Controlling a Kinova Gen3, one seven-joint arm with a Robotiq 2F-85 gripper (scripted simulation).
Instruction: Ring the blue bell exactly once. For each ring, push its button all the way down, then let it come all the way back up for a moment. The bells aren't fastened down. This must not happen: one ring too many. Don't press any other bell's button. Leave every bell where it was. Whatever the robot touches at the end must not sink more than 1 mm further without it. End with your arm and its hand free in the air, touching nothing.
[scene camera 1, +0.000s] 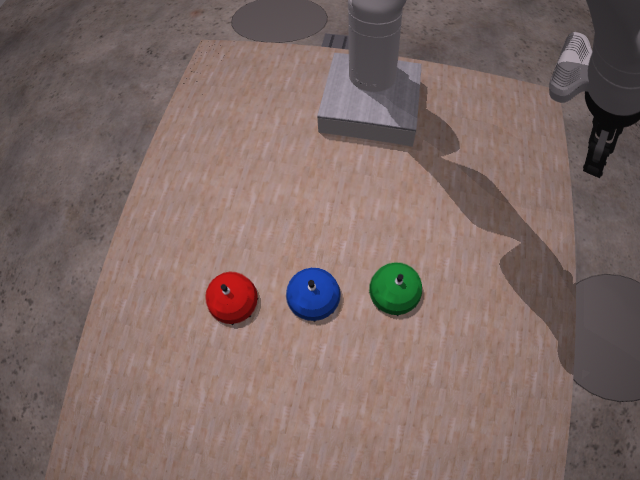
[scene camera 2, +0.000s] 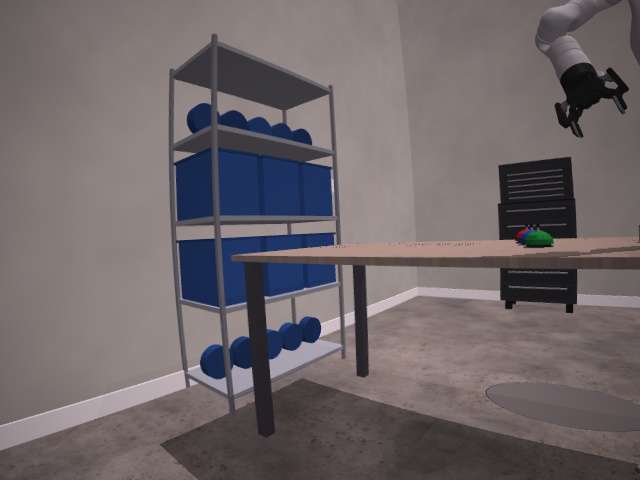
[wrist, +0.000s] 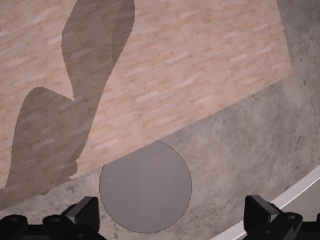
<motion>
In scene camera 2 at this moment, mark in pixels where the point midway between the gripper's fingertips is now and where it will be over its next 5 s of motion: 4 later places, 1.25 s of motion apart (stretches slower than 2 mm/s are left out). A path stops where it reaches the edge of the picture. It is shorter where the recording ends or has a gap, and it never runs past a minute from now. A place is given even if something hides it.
The gripper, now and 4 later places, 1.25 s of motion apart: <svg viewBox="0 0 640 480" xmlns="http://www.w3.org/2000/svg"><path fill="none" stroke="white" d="M601 124L536 177L530 201L530 209L531 221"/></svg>
</motion>
